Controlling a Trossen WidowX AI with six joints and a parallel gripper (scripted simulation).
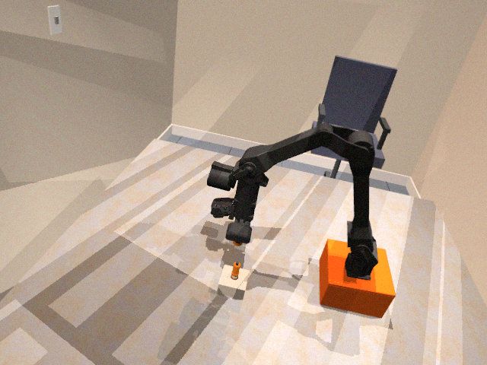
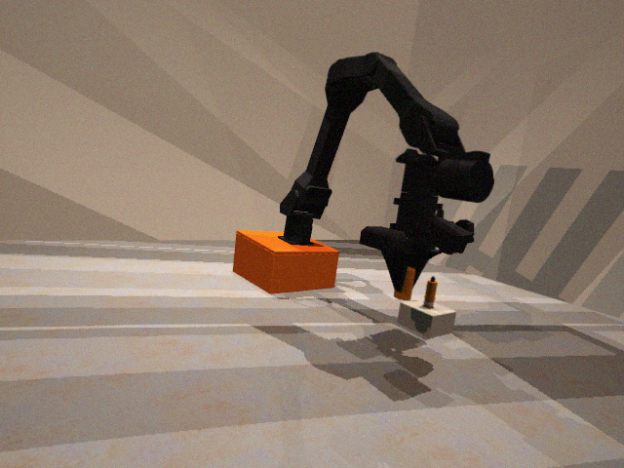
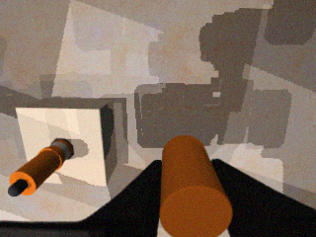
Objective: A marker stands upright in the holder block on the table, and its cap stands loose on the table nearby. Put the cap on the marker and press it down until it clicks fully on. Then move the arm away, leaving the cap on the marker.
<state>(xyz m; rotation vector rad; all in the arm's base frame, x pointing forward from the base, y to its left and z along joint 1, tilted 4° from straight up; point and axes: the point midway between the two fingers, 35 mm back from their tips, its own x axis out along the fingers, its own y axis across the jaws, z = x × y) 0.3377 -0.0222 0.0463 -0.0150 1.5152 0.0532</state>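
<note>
Right now the pale holder block is 10 cm to the left of my gripper tip, 7 cm below it and 2 cm behind it. Also, from my gripper tip: orange cap: 1 cm above.
</note>
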